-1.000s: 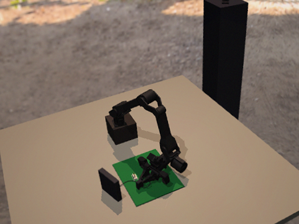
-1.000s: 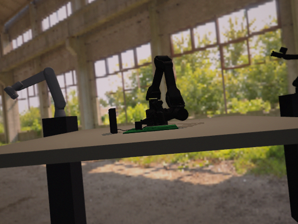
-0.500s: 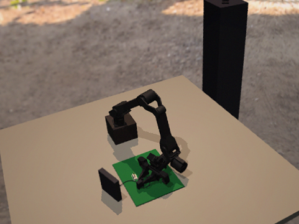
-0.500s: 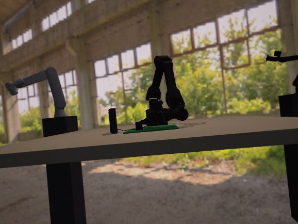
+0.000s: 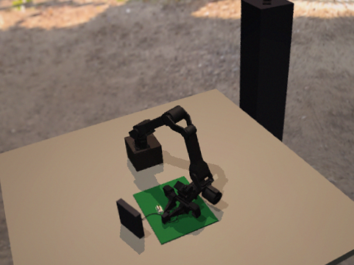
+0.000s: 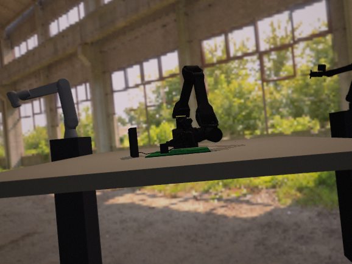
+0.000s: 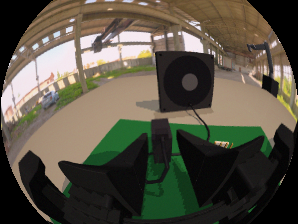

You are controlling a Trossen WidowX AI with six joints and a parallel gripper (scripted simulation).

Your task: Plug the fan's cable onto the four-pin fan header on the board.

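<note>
Now: the black plug 10 mm below my gripper tip. Also, from my gripper tip: pale fan header (70 mm behind, 40 mm below, 10 mm to the right); pale header key (70 mm behind, 20 mm below, 10 mm to the right); green board (60 mm behind, 50 mm to the left, 50 mm below).
</note>
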